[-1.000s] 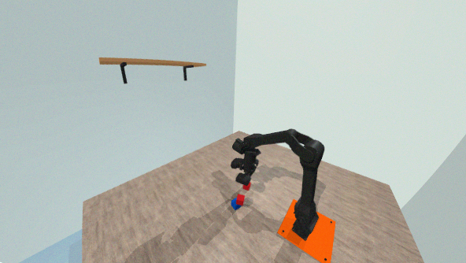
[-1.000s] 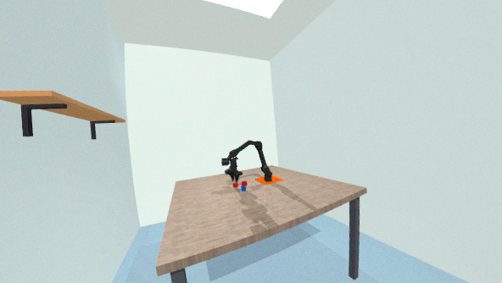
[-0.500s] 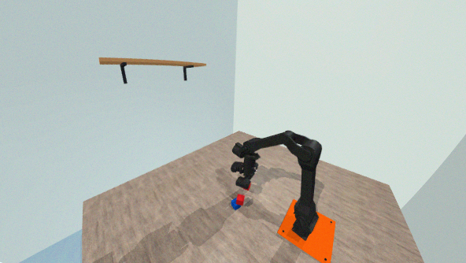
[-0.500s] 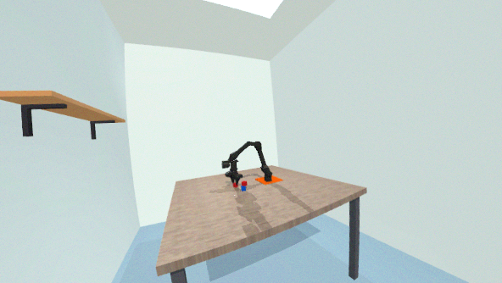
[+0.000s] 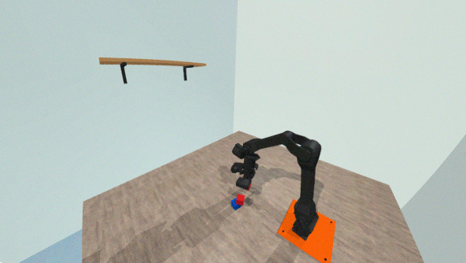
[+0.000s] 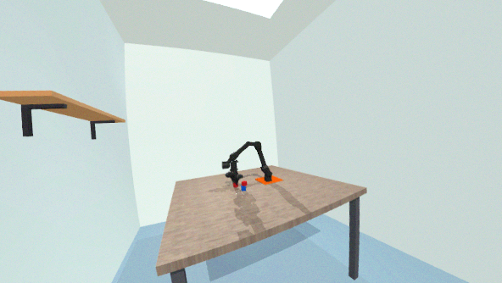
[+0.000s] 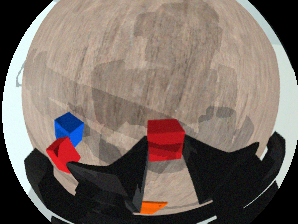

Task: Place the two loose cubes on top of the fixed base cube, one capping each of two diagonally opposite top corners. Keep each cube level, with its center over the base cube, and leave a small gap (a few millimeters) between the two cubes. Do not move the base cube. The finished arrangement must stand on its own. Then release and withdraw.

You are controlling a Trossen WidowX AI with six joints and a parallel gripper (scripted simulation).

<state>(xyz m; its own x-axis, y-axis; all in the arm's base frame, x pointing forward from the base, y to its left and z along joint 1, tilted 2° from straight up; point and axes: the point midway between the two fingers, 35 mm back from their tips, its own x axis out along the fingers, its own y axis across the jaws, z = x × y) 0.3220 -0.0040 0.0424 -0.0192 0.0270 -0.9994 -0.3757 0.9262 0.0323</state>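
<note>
The blue cube lies 120 mm to the left of my gripper tip and 40 mm behind it.
</note>
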